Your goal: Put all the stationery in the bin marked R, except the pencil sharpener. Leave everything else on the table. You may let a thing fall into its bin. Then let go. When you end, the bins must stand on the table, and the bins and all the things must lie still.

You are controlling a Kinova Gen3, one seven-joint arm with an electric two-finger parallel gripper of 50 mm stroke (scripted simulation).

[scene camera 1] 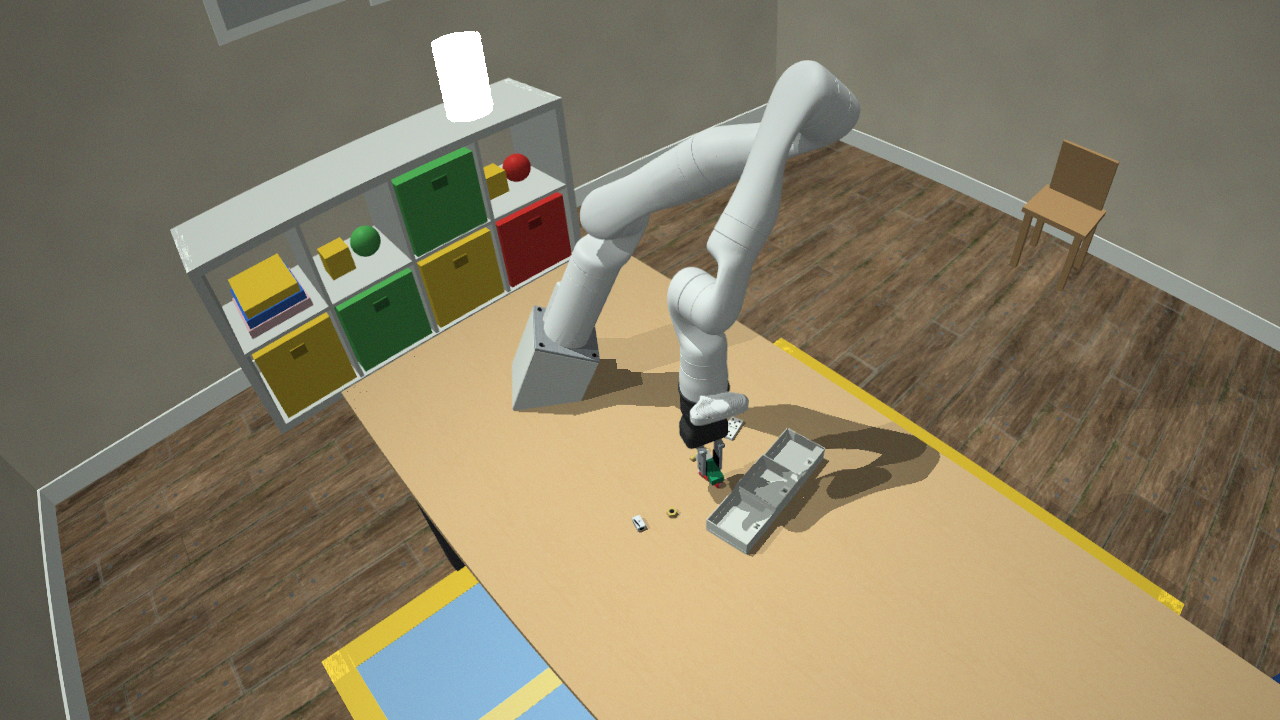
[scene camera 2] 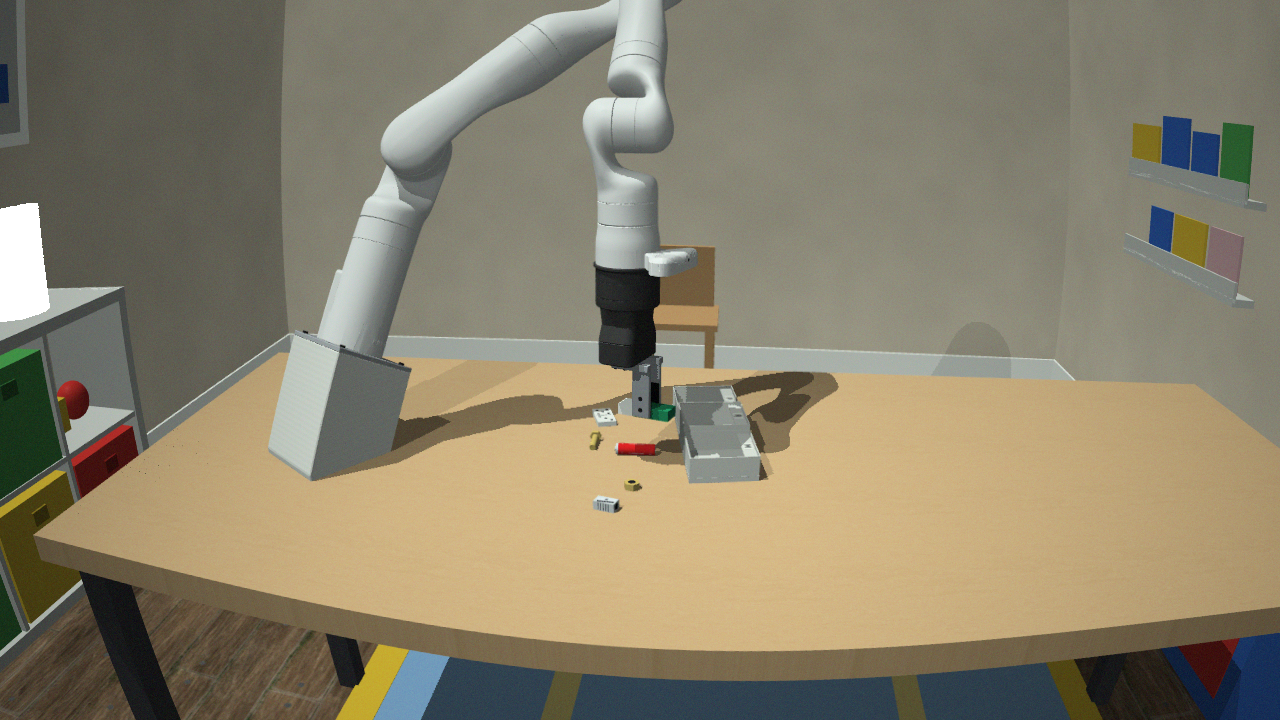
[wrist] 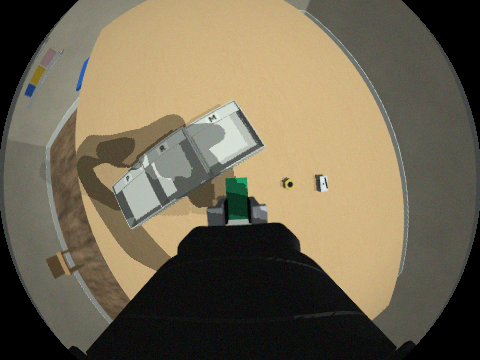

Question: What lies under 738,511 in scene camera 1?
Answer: A tray.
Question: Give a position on a tray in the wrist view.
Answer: At 219,145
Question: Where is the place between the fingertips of the gripper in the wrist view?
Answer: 237,206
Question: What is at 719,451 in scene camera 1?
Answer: The gripper.
